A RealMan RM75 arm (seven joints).
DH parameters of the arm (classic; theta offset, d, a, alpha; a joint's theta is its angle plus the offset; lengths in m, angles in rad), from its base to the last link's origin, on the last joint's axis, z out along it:
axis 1: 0 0.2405 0 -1.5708
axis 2: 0 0 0 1.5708
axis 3: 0 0.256 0 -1.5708
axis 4: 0 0 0 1.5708
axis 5: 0 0.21 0 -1.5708
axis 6: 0 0 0 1.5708
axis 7: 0 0.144 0 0
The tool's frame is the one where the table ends.
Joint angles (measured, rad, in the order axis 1, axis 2, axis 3, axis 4, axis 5, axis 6, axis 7), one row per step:
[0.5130, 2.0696, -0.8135, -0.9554, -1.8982, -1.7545, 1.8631]
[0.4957, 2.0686, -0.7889, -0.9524, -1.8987, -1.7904, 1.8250]
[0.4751, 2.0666, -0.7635, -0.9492, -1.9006, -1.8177, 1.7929]
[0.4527, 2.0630, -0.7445, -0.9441, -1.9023, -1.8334, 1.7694]
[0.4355, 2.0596, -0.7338, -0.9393, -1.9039, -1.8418, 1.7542]
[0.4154, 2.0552, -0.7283, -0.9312, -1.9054, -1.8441, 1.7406]
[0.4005, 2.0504, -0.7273, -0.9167, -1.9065, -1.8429, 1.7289]
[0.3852, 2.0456, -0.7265, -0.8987, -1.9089, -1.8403, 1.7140]
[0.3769, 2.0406, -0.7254, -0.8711, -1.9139, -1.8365, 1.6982]
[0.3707, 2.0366, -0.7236, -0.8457, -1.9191, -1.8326, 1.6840]
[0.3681, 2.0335, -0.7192, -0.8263, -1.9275, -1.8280, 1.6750]
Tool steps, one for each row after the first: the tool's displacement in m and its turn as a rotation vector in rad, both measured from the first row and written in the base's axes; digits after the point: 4 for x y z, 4 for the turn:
[0.0062, -0.0074, 0.0035, 0.0051, 0.0118, 0.0198]
[0.0141, -0.0146, 0.0074, 0.0160, 0.0211, 0.0263]
[0.0229, -0.0211, 0.0106, 0.0275, 0.0258, 0.0197]
[0.0296, -0.0259, 0.0126, 0.0346, 0.0271, 0.0116]
[0.0375, -0.0312, 0.0137, 0.0402, 0.0256, -0.0034]
[0.0441, -0.0354, 0.0134, 0.0406, 0.0253, -0.0183]
[0.0513, -0.0400, 0.0124, 0.0407, 0.0246, -0.0339]
[0.0575, -0.0436, 0.0100, 0.0356, 0.0266, -0.0489]
[0.0627, -0.0468, 0.0076, 0.0310, 0.0287, -0.0622]
[0.0668, -0.0486, 0.0059, 0.0277, 0.0277, -0.0747]

